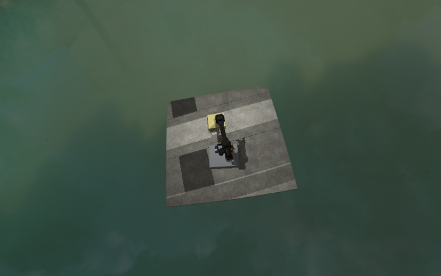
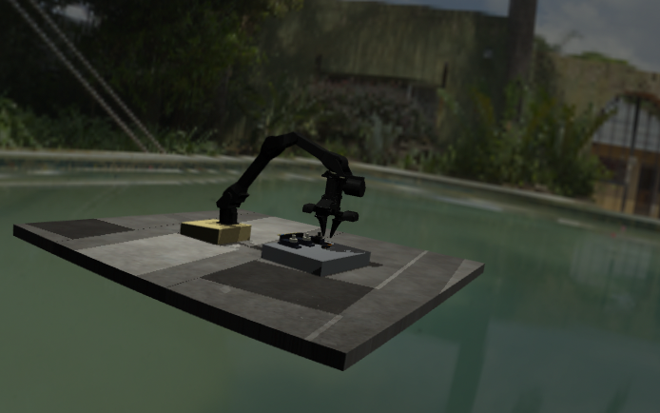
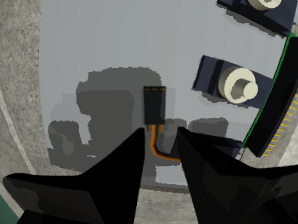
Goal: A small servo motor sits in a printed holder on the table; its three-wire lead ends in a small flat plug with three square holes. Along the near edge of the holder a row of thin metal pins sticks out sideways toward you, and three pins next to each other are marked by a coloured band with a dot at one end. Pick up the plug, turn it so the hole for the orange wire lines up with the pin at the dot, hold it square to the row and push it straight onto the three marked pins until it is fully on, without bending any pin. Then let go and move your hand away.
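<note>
The blue band lies 12 cm behind my gripper tip, 10 cm to the right of it and 1 cm below it. Round my gripper tip: grey printed holder: 4 cm ahead, 5 cm to the right, 6 cm below.
</note>
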